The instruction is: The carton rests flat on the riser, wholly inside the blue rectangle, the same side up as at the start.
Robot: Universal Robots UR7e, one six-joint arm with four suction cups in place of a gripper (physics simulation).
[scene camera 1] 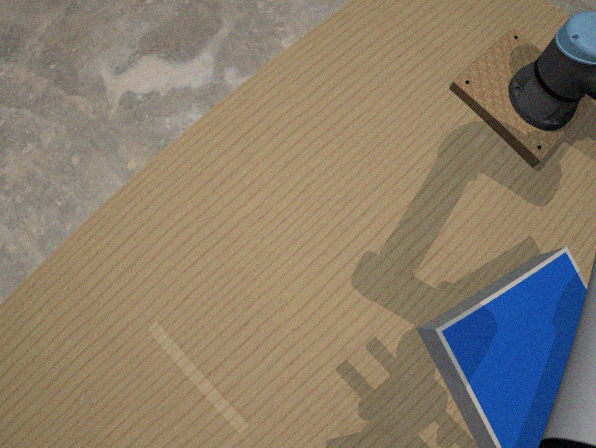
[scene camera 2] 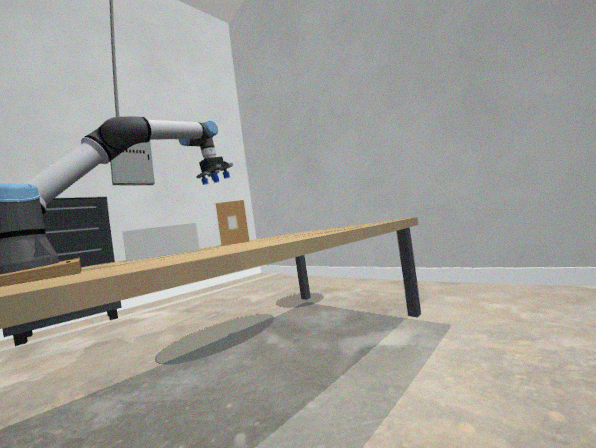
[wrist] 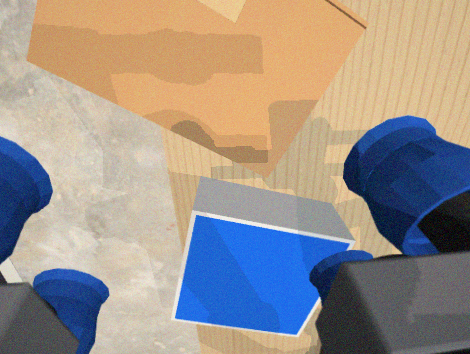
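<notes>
The carton is orange-brown, with a paler patch and a dark seam at the view's top edge. Part of it shows, and one corner points toward the riser. It does not show in the scene views. The riser is a grey block; its top bears the blue rectangle with a white border. No carton is on the visible part of the top. My gripper is open, with its suction off and its blue cups bare, high above the table. In the wrist view one cup hides table beside the riser.
The wooden table has its edge beside the riser and carton, with concrete floor beyond. The arm's base stands on a wooden plate at the upper right. The arm's grey link covers part of the riser in scene camera 1.
</notes>
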